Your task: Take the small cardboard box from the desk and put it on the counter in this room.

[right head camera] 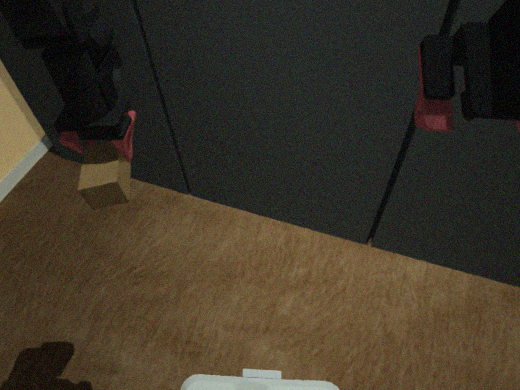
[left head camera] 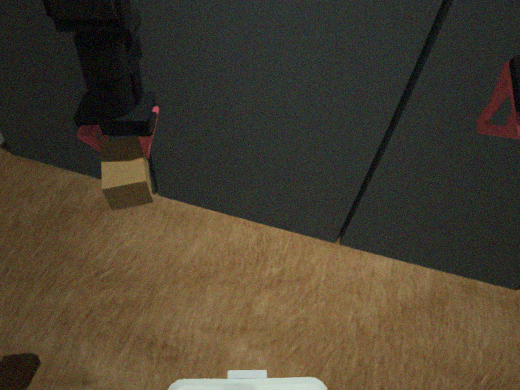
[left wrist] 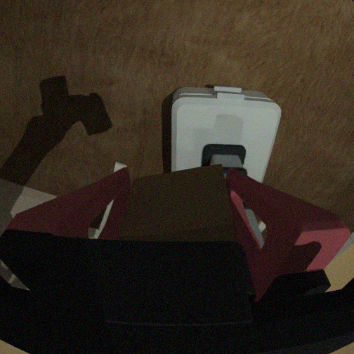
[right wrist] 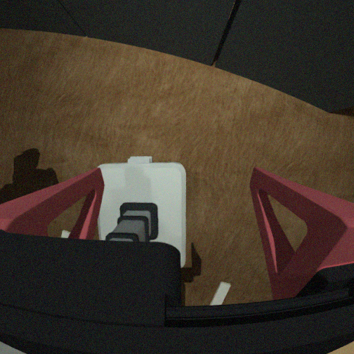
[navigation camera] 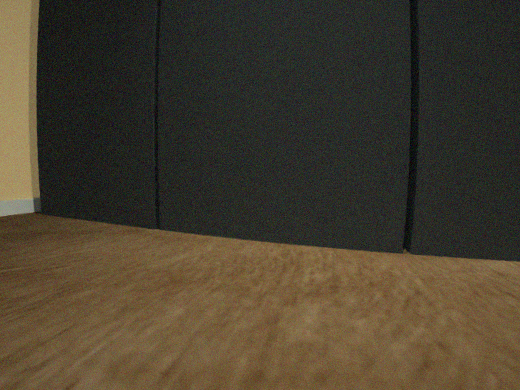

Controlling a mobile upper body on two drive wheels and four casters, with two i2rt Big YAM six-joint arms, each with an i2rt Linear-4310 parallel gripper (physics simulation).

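Frame: origin at the left arm's base, x ahead, y left, z up, level; metres.
Where they show: left gripper, fingertip midpoint: (left head camera: 128, 155); right gripper, fingertip midpoint: (right head camera: 467, 121) (left head camera: 517, 130).
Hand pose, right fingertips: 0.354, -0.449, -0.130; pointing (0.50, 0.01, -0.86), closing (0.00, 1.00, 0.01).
Observation:
After its pixels a point has its place, as x, y, z.
The small cardboard box (left head camera: 126, 174) {0.425, -0.015, -0.300} (right head camera: 103, 176) {0.424, -0.019, -0.300} (left wrist: 176, 205) is brown and sits between the red fingers of my left gripper (left head camera: 122, 145) {0.498, 0.005, -0.340} (right head camera: 105, 147) {0.498, 0.005, -0.340} (left wrist: 177, 175), which is shut on it and holds it in the air above the floor. My right gripper (right wrist: 176, 175) is open with nothing between its fingers; part of it also shows at the right edge of the left head camera and at the right of the right head camera. The desk does not show. A counter top does not show in these views.
Tall dark panels (left head camera: 260, 110) {1.102, -0.256, -0.724} (right head camera: 280, 110) {1.100, -0.263, -0.724} (right wrist: 150, 20) (navigation camera: 285, 120) {1.086, -0.307, -0.990} with narrow seams stand in front, on the brown floor (left head camera: 250, 290) {0.733, -0.256, -1.410} (right head camera: 250, 300) {0.682, -0.148, -1.410} (navigation camera: 250, 310) {0.697, -0.212, -1.410}. A yellow wall (right head camera: 15, 120) {1.526, 1.255, -1.109} (navigation camera: 17, 100) {1.530, 1.254, -0.720} is at the left. My white base (left wrist: 225, 120) (right wrist: 167, 190) stands below the arms.

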